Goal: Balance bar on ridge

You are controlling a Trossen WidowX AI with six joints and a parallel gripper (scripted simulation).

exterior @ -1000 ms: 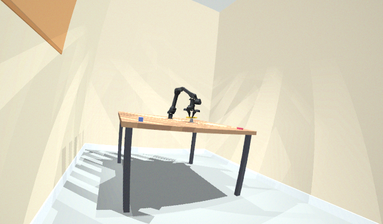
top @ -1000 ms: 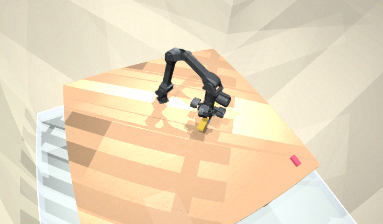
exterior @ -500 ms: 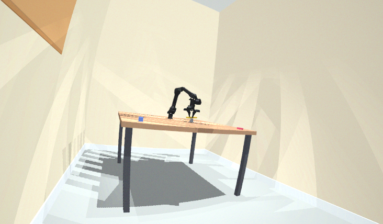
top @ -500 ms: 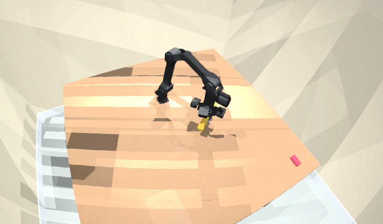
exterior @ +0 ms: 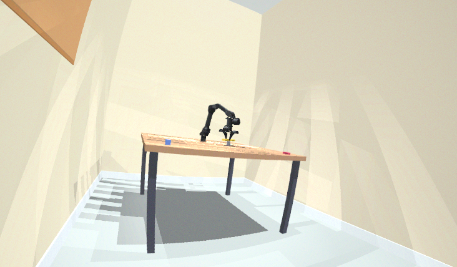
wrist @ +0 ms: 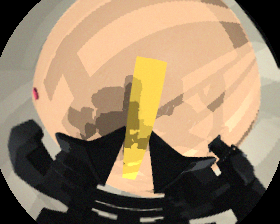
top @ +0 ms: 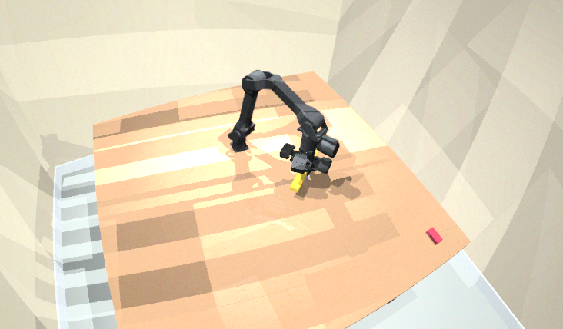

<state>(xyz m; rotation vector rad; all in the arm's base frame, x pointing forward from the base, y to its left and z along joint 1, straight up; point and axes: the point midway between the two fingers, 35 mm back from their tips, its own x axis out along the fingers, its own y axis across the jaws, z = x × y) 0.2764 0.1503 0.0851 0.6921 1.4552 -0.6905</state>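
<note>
Right now the yellow bar is 20 mm to the left of my gripper tip and 20 mm behind it. Also, from my gripper tip: blue block: 650 mm to the right, 460 mm ahead, 30 mm below.
</note>
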